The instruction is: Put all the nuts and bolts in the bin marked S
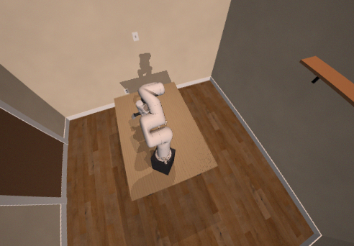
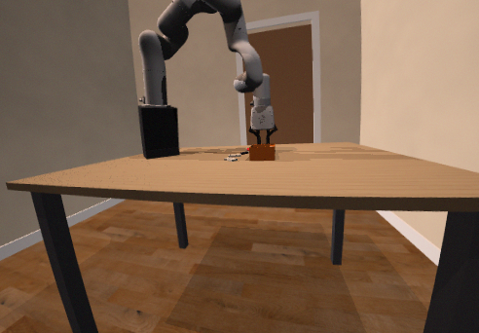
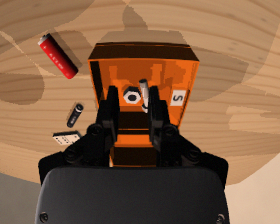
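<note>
Right now the grey nut is 40 mm below my hand and 10 mm to the right of it. Also, from my hand: grey metal bolt (40 mm below, 20 mm to the right, 10 mm ahead); red cylinder (70 mm behind, 40 mm to the left, 40 mm below); orange bin (80 mm to the right, 30 mm below).
</note>
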